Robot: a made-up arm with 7 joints. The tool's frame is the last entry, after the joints. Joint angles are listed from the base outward.
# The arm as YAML. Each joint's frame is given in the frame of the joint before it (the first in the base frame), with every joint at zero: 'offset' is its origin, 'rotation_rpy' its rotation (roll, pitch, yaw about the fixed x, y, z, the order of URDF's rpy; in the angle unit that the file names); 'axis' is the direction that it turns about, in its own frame. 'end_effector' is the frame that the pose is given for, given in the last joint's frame.
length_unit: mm
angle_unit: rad
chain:
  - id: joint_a
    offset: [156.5, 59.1, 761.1]
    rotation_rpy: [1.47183, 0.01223, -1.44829]
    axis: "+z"
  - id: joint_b
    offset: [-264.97, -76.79, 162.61]
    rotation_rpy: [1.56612, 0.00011, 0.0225]
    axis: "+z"
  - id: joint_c
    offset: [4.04, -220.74, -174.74]
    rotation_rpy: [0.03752, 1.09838, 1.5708]
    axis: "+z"
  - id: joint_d
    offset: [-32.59, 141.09, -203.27]
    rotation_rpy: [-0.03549, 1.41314, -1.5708]
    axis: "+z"
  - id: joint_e
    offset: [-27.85, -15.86, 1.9]
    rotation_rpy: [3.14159, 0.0, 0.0]
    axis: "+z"
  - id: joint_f
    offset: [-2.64, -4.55, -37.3]
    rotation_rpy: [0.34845, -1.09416, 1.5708]
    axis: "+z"
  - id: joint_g
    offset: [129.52, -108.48, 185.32]
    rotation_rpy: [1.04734, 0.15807, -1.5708]
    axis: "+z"
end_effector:
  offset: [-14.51, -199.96, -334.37]
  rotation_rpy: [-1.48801, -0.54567, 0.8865]
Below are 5 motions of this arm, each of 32 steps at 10 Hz.
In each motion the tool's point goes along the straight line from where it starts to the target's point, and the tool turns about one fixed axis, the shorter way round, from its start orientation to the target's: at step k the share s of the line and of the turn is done. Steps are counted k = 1, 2, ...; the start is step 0. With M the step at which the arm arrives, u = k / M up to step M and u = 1 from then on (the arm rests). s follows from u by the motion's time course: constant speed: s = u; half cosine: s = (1 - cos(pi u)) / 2; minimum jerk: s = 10 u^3 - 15 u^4 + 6 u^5.
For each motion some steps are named. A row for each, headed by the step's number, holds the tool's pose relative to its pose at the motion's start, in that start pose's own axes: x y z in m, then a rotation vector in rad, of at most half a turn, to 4 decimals.
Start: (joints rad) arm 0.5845 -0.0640 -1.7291 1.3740 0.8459 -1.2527 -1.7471
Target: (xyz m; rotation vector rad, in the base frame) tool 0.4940 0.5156 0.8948 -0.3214 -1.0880 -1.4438
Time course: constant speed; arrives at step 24
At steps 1, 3, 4, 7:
1: 0.0106 -0.0040 0.0018 0.0632 -0.0875 -0.0085
3: 0.0318 -0.0119 0.0055 0.1897 -0.2625 -0.0255
4: 0.0425 -0.0158 0.0073 0.2529 -0.3500 -0.0340
7: 0.0743 -0.0277 0.0127 0.4425 -0.6124 -0.0595

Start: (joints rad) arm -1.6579 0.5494 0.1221 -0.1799 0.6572 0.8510 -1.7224
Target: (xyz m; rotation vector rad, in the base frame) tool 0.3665 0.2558 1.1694 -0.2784 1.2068 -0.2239
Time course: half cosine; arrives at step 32
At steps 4, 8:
4: 0.0184 0.0092 0.0023 0.0097 -0.0045 -0.0487
8: 0.0710 0.0354 0.0088 0.0372 -0.0173 -0.1874

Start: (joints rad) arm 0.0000 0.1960 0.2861 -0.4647 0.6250 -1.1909 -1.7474
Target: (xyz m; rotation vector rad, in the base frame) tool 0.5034 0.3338 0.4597 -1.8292 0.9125 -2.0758
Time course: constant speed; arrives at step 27
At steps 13, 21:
13: 0.0438 0.0431 -0.0094 0.1369 -0.1792 -0.0476
21: 0.0707 0.0696 -0.0152 0.2212 -0.2895 -0.0768

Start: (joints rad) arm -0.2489 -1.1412 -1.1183 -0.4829 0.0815 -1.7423 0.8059
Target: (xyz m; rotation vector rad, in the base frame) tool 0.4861 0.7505 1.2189 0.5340 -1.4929 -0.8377
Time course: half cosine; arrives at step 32
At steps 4, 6, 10, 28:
4: 0.0177 -0.0098 -0.0037 -0.0064 -0.0287 -0.0376
6: 0.0392 -0.0218 -0.0083 -0.0142 -0.0636 -0.0831
10: 0.1033 -0.0574 -0.0218 -0.0375 -0.1678 -0.2193
28: 0.4473 -0.2486 -0.0943 -0.1625 -0.7264 -0.9491

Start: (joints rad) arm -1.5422 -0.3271 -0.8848 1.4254 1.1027 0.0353 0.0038
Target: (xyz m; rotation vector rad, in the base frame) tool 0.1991 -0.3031 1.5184 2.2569 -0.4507 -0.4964
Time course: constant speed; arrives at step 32
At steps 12, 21, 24, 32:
12: 0.0106 -0.0145 0.1049 0.1714 0.1398 -0.0001
21: 0.0185 -0.0254 0.1836 0.3000 0.2447 -0.0001
24: 0.0211 -0.0291 0.2099 0.3428 0.2797 -0.0001
32: 0.0282 -0.0388 0.2798 0.4571 0.3729 -0.0002

